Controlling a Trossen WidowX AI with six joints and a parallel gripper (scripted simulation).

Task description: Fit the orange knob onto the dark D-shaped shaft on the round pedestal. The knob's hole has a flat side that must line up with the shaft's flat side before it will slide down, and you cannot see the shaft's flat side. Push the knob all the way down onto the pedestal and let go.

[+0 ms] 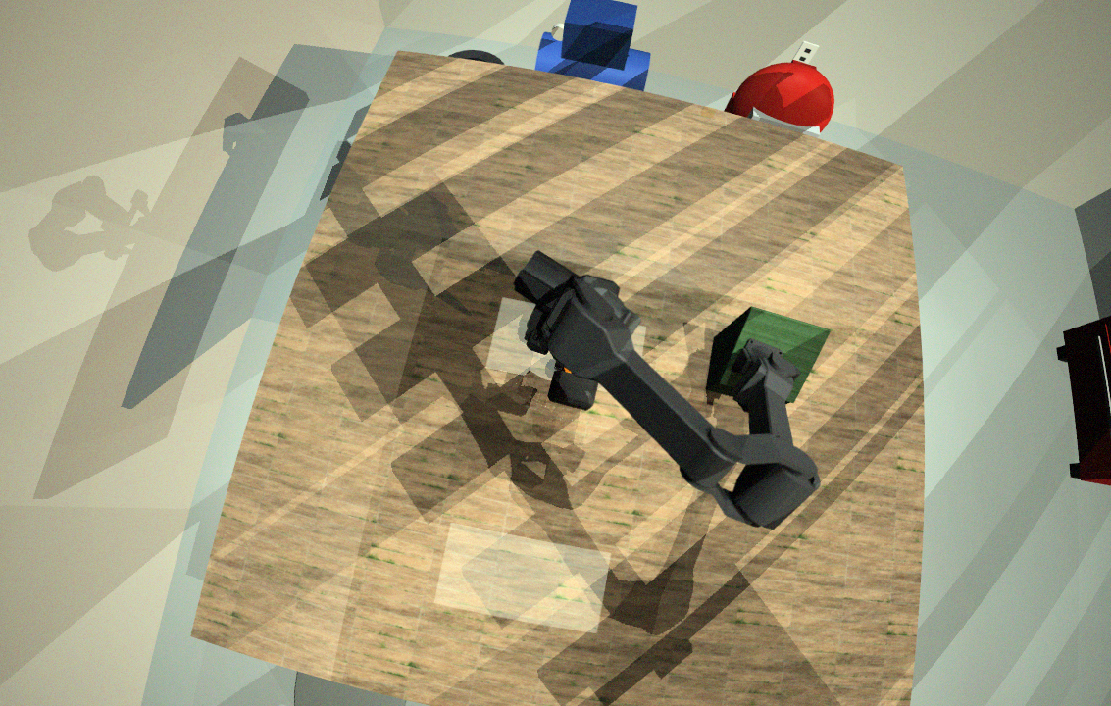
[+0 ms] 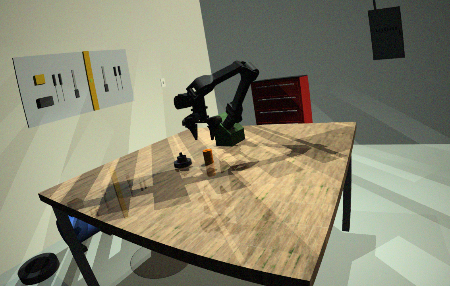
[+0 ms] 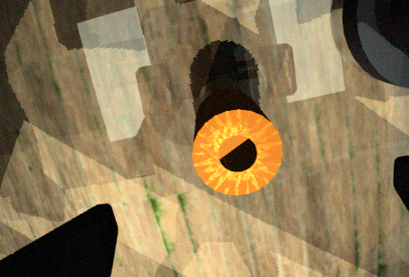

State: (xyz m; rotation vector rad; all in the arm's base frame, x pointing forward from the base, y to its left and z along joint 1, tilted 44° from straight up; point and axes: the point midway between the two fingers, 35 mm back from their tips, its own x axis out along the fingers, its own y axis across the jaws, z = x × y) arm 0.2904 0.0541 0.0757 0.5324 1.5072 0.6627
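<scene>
My gripper tip is 8 cm above the orange knob. From my gripper tip the other things lie so: shaft (5 cm ahead, 12 cm to the right, 8 cm below).
</scene>
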